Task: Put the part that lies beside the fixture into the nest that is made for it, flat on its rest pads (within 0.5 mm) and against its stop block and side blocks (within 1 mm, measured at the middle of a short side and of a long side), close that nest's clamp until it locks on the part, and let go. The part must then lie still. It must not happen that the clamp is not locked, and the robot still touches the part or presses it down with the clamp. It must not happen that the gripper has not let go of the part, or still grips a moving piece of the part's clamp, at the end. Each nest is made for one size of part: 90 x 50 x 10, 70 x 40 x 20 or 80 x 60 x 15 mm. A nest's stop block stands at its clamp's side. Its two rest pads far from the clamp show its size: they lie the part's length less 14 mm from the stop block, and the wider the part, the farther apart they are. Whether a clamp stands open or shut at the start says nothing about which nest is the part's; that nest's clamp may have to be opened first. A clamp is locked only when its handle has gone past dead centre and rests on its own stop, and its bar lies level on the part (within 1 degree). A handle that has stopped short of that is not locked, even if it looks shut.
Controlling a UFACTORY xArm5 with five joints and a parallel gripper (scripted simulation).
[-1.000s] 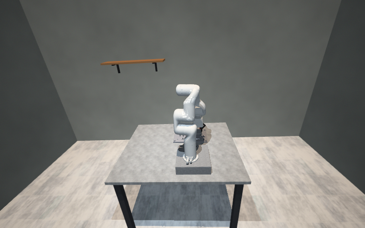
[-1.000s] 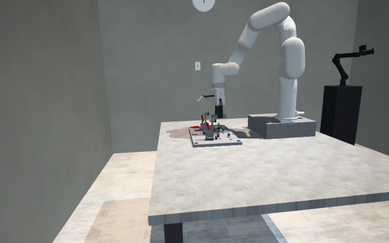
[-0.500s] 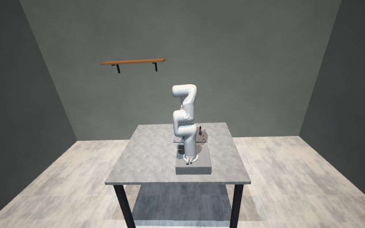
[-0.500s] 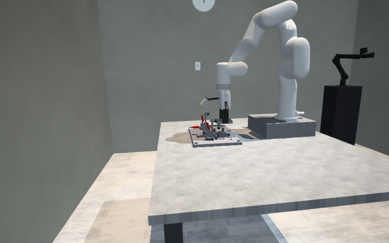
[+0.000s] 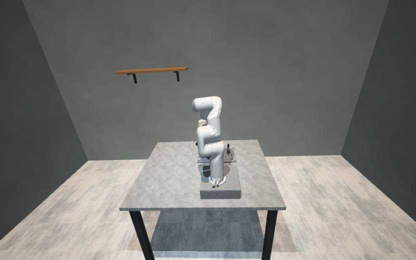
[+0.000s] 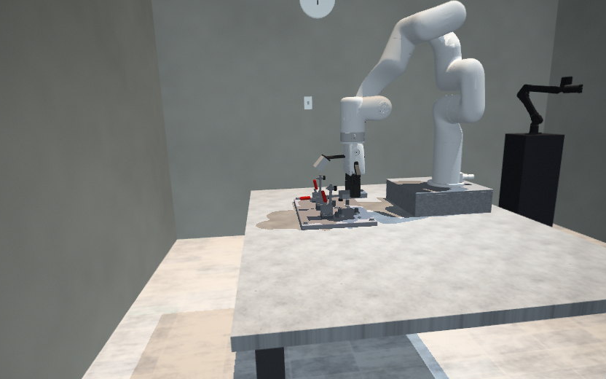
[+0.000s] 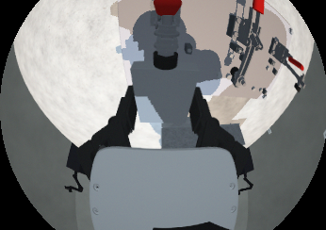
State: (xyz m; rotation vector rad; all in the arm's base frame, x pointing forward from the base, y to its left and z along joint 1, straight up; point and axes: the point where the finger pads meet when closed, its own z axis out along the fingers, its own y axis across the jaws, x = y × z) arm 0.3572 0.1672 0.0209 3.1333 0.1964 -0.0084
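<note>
Right now the grey block part is 10 mm below my hand. Round my hand: grey fixture plate: 70 mm ahead, 100 mm to the right, 100 mm below.
</note>
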